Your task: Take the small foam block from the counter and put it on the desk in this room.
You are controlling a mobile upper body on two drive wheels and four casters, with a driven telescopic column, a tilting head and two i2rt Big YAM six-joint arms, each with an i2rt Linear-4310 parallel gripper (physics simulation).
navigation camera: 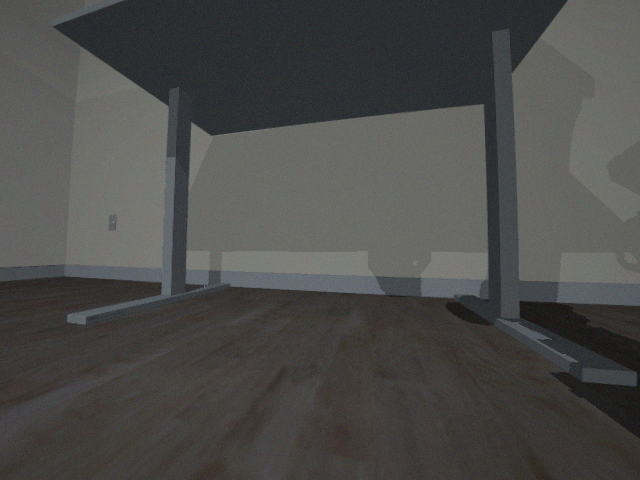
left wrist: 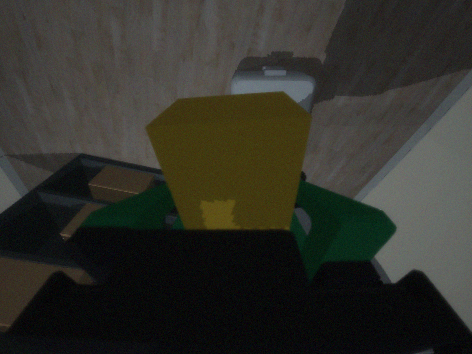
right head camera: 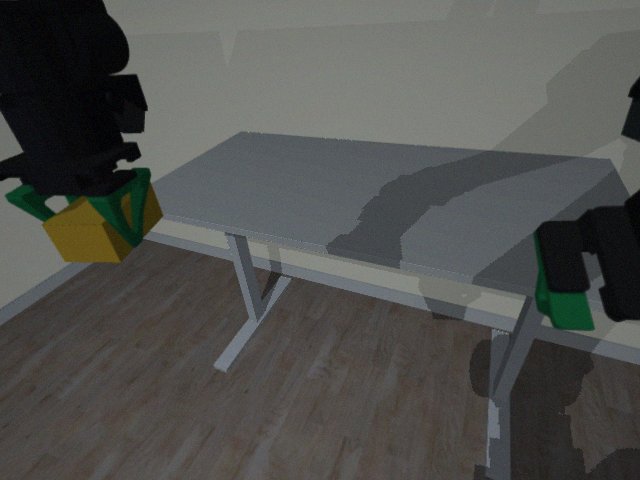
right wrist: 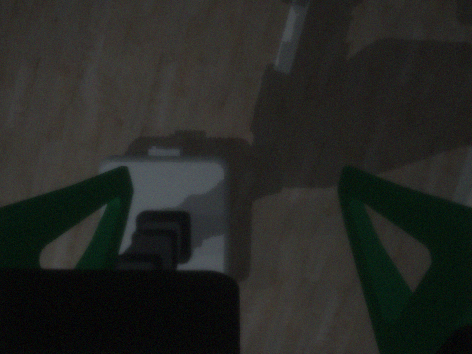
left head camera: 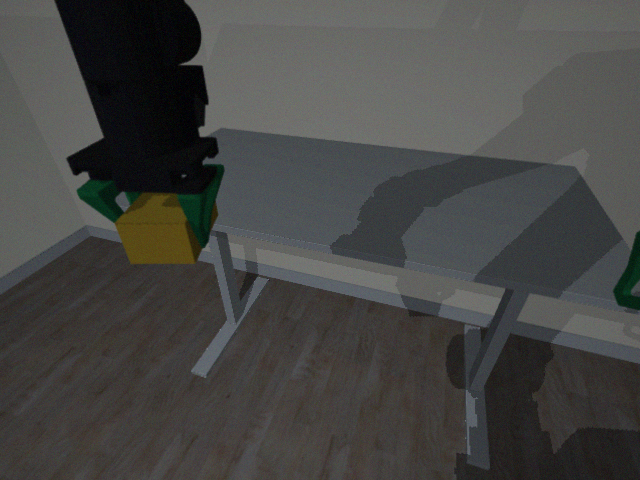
Labels:
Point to a yellow foam block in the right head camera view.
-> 80, 234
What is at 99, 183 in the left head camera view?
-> The left gripper.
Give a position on a yellow foam block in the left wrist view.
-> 234, 161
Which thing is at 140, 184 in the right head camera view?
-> The left gripper.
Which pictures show the yellow foam block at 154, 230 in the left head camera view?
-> The left wrist view, the right head camera view and the left head camera view only.

